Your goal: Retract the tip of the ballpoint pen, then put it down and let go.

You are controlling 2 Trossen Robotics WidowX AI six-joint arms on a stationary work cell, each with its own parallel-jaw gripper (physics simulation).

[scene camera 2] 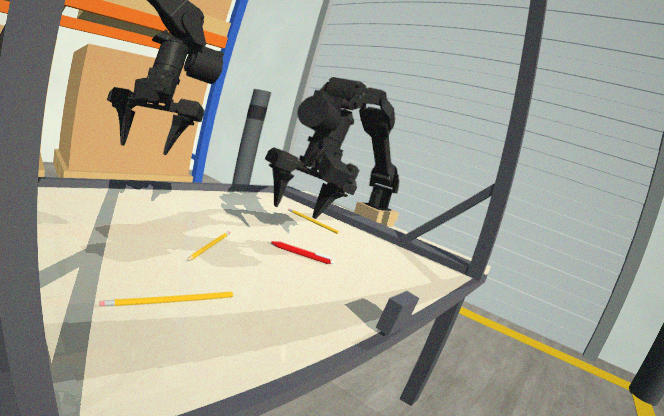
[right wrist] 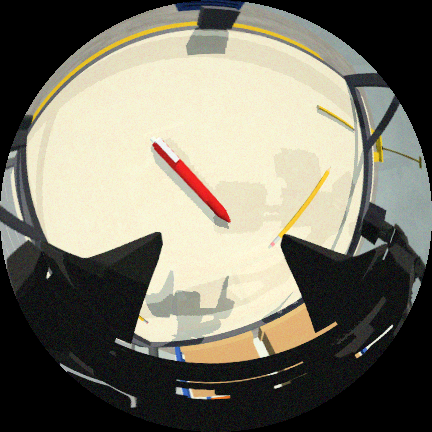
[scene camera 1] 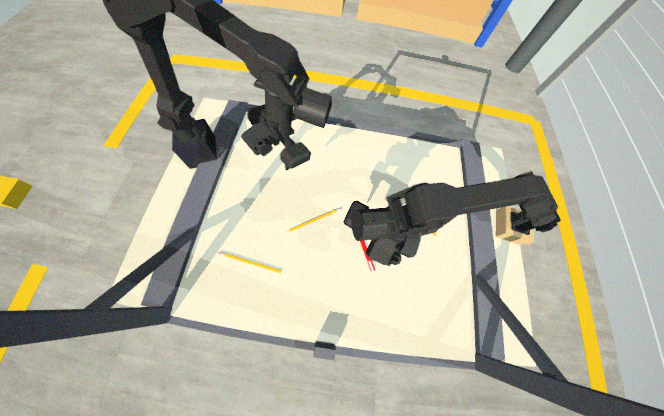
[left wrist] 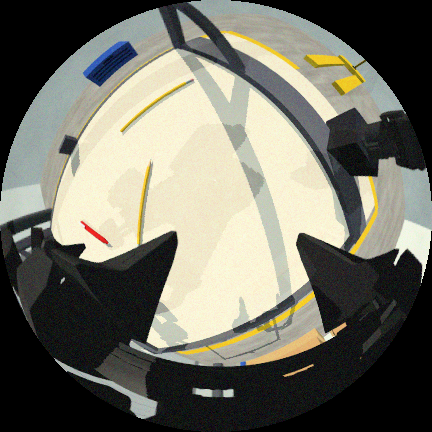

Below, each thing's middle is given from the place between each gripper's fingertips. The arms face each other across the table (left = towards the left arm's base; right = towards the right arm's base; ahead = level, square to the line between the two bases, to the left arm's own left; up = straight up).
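Labels:
Tan wooden block (scene camera 1: 503, 215): my right hand is 50 mm above it, 160 mm short of it and 480 mm to the left of it.
The block, counted from my left hand, is 4 cm ahead, 77 cm to the right and 12 cm below.

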